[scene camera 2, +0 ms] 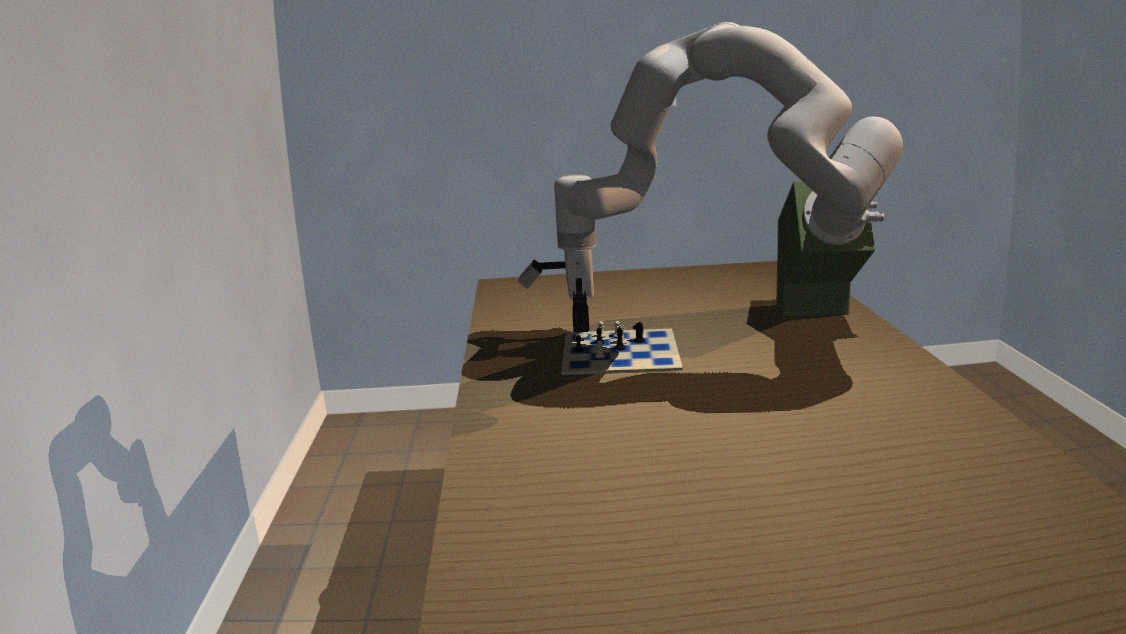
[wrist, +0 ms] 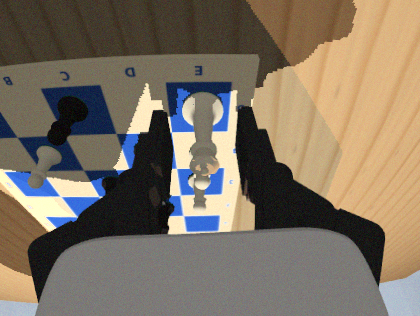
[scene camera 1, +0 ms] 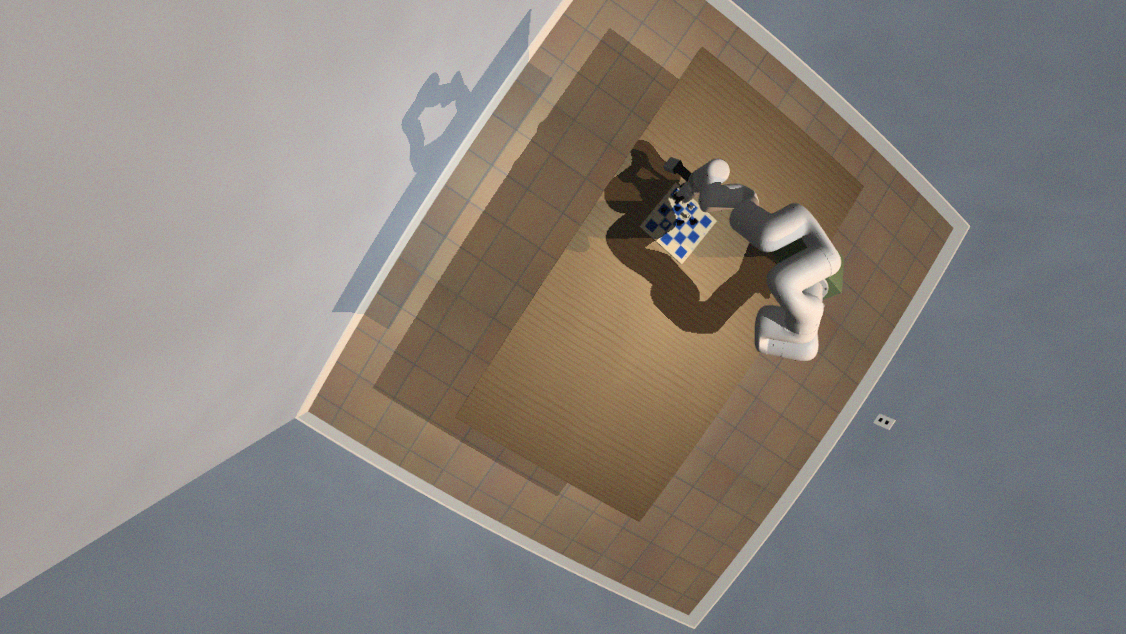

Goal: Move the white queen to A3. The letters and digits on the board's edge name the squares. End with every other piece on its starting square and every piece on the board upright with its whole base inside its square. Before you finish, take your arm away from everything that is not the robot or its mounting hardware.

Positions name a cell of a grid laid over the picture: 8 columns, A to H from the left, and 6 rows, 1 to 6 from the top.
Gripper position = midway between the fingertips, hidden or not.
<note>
I see my gripper (scene camera 2: E4), a chessboard (scene camera 2: E4), a white queen (wrist: D3), a white pawn (wrist: A3) and a black pawn (wrist: B3).
The chessboard shows as well in the wrist view (wrist: C2) and in scene camera 1 (scene camera 1: E3). My gripper also shows in the wrist view (wrist: D3).
</note>
